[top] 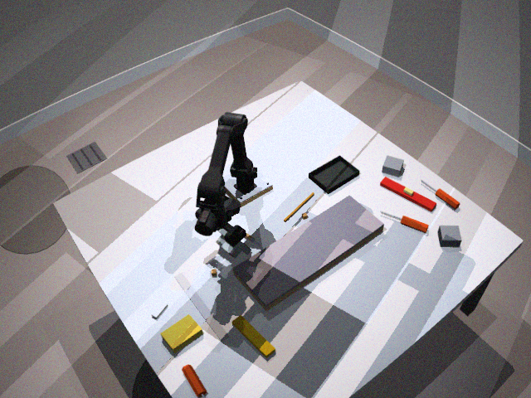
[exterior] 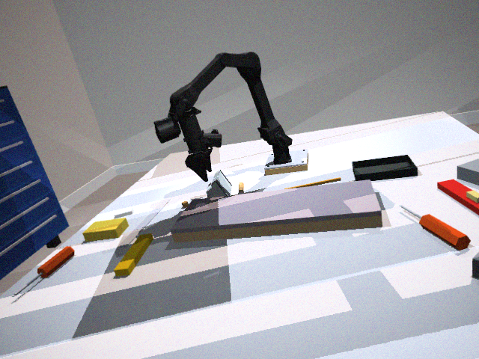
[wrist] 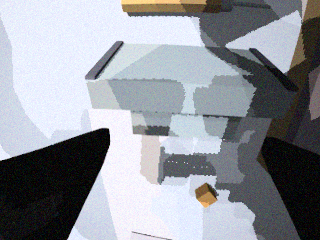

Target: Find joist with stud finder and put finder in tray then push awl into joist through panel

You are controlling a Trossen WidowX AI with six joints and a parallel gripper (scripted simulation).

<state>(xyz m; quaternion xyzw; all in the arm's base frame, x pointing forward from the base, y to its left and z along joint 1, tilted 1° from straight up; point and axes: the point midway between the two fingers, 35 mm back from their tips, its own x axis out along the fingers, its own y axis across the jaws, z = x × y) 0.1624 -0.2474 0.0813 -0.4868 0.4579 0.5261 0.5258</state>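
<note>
Right now the stud finder is 2 cm ahead of my gripper tip, 1 cm to the left of it and 5 cm below it. From my gripper tip the other things lie so: awl: 2 cm ahead, 10 cm to the left, 7 cm below; pencil: 4 cm ahead, 32 cm to the left, 7 cm below; yellow bar: 30 cm ahead, 16 cm to the right, 7 cm below.
</note>
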